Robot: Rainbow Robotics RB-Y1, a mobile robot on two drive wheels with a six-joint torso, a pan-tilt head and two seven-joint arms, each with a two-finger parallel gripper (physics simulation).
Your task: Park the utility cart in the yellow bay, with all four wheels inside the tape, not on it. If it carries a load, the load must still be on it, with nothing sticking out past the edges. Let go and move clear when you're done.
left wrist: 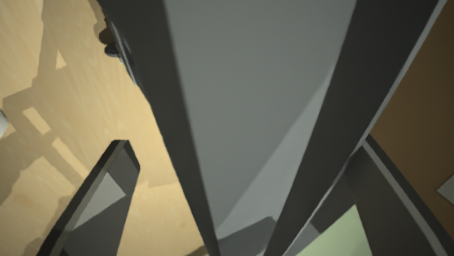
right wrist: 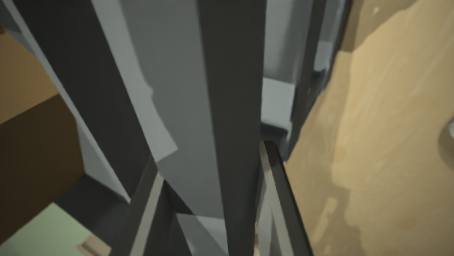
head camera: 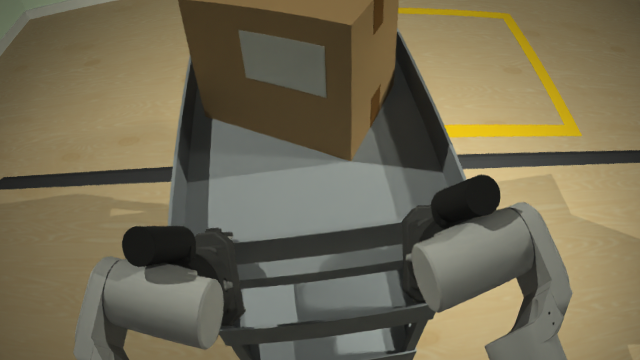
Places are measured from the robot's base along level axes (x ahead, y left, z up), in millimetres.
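Where they show: left gripper, fingertip midpoint: (head camera: 232,273); right gripper, fingertip midpoint: (right wrist: 216,154).
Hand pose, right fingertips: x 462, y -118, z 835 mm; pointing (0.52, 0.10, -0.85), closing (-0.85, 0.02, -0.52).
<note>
After its pixels a point has its place.
The grey utility cart (head camera: 300,200) @(z 794, x 600, y 38 mm) is in front of me, with a brown cardboard box (head camera: 280,115) @(z 855, x 739, y 67 mm) (left wrist: 425,100) @(z 846, x 735, y 59 mm) (right wrist: 35,150) @(z 850, x 717, y 24 mm) standing skewed on its far part; whether it passes the edges is unclear. The yellow bay (head camera: 510,131) @(z 2, x 1532, y -865 mm) is taped on the floor beyond and to the right; the cart's wheels are hidden in the head view. My left gripper (left wrist: 239,151) @(z 830, x 448, y 133 mm) is open, its fingers wide on either side of the cart's dark handle bar (left wrist: 170,115) (right wrist: 237,125) @(z 854, x 443, y -161 mm). My right gripper (right wrist: 216,154) @(z 836, x 462, y -118 mm) is shut on this handle bar.
A dark strip (head camera: 550,160) @(z 11, x 1338, y -1008 mm) crosses the floor, passing behind the cart and in front of the bay. A pale green wall (head camera: 20,12) @(z 113, x 3170, y 2410 mm) with a light skirting shows at the far left in the head view. Shadows lie on the wooden floor (head camera: 75,240) @(z 0, x 1048, y 1030 mm) beside the cart.
</note>
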